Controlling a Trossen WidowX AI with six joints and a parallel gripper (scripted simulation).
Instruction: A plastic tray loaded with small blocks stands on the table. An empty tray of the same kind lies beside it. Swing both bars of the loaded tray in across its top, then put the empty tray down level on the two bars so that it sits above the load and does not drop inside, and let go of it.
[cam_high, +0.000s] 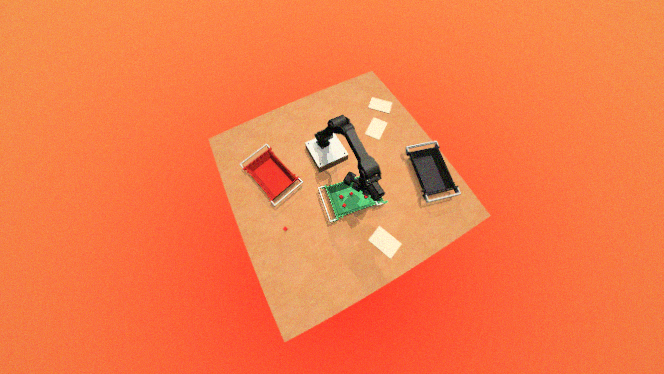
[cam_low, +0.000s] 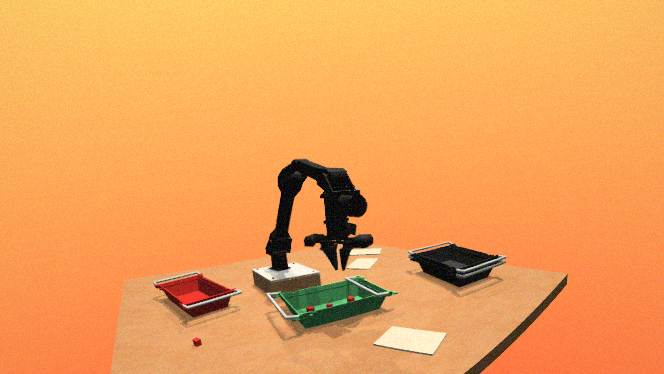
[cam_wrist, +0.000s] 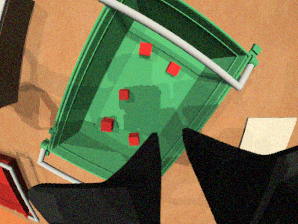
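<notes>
Right now the red tray is 43 cm behind my gripper tip, 29 cm to the right of it and 9 cm below it. The rest, counted from my gripper tip: red block (13 cm behind, 41 cm to the right, 13 cm below).
</notes>
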